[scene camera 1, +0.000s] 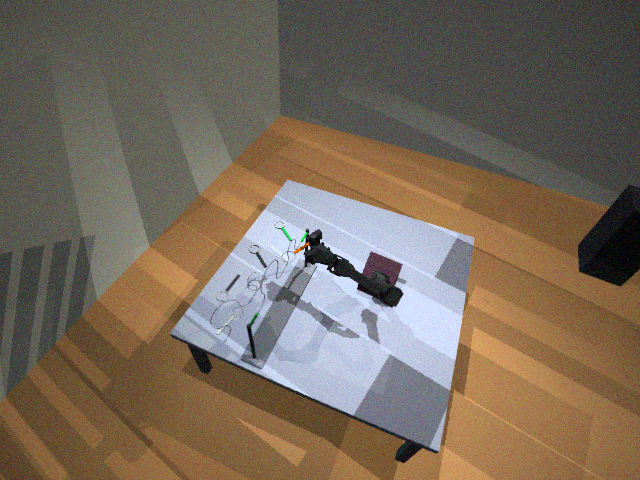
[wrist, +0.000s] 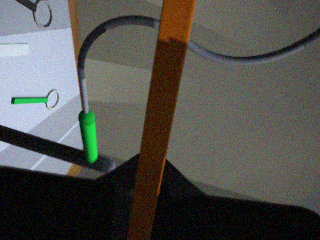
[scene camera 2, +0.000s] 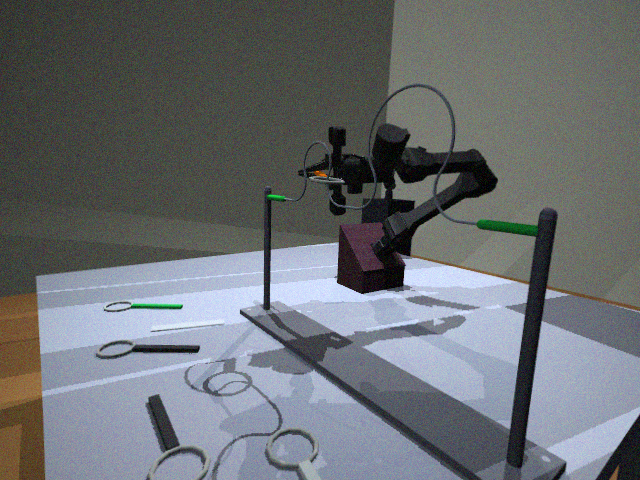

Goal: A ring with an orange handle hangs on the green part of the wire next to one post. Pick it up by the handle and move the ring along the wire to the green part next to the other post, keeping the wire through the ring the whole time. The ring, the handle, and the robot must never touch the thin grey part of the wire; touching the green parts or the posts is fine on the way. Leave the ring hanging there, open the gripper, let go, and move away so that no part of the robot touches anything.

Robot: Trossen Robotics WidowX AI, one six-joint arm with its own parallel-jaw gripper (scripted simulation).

Labels:
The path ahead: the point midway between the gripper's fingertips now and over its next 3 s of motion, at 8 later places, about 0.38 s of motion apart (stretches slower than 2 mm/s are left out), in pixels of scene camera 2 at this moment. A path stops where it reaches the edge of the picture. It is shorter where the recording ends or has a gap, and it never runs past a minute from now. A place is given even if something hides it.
My gripper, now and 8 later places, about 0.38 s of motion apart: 298, 172; 299, 168; 299, 165; 299, 167; 300, 172; 300, 180; 304, 190; 308, 199; 314, 206

